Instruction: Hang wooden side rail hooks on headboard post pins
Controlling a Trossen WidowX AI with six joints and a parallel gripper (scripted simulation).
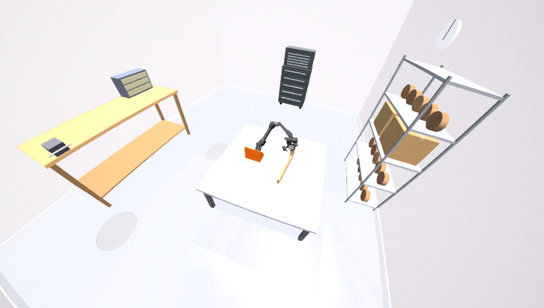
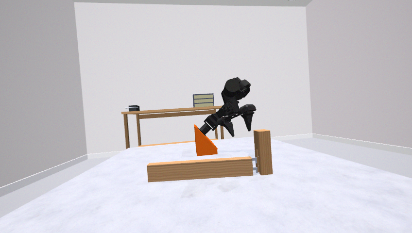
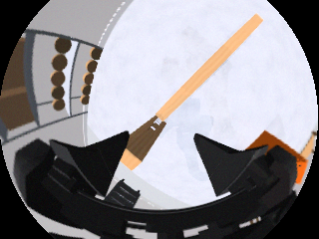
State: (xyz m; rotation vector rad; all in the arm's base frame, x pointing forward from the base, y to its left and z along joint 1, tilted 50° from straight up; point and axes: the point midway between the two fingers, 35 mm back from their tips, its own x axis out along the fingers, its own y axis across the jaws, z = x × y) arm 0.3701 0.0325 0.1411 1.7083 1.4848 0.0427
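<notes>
My gripper tip is 8 cm to the right of the headboard post, 8 cm above it and 2 cm short of it.
</notes>
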